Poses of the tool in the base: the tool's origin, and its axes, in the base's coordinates. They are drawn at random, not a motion.
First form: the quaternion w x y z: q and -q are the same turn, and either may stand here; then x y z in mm.
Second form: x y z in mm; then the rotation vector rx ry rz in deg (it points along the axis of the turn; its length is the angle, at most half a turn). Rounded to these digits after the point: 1 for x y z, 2 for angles.
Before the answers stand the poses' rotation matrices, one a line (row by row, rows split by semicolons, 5 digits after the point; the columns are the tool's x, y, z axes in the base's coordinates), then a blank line. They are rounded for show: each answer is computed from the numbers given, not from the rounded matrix.
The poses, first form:
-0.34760 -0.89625 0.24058 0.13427 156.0 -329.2 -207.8
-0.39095 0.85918 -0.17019 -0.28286 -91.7 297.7 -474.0
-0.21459 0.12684 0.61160 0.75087 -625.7 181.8 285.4
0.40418 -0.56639 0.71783 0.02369 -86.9 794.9 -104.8
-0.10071 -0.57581 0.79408 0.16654 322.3 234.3 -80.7
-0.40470 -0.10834 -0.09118 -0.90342 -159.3 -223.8 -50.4
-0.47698 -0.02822 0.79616 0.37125 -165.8 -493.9 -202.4
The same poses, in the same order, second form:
0.84819 -0.33790 -0.40793; -0.52459 -0.64259 -0.55847; -0.07343 0.68768 -0.72229
0.78205 -0.51361 -0.35298; -0.07128 -0.63639 0.76807; -0.61912 -0.57551 -0.53430
-0.87573 0.47741 -0.07201; -0.16711 -0.15979 0.97290; 0.45297 0.86403 0.21971
-0.03168 -0.83229 0.55343; -0.79399 0.35728 0.49186; -0.60710 -0.42384 -0.67215
-0.31660 -0.88094 -0.35173; -0.94802 0.28141 0.14851; -0.03185 0.38047 -0.92424
-0.64896 -0.71147 0.26955; 0.75098 -0.65581 0.07706; 0.12195 0.25244 0.95990
-0.54339 0.30922 -0.78046; -0.39909 0.72276 0.56423; 0.73855 0.61807 -0.26933

156.0 -329.2 -207.8 133.17 -35.75 -19.95
-91.7 297.7 -474.0 -125.06 24.77 41.17
-625.7 181.8 285.4 -20.16 -97.20 -119.33
-86.9 794.9 -104.8 -81.94 103.84 3.43
322.3 234.3 -80.7 97.49 -134.44 -28.20
-159.3 -223.8 -50.4 15.67 13.19 130.66
-165.8 -493.9 -202.4 3.95 -111.44 -51.96

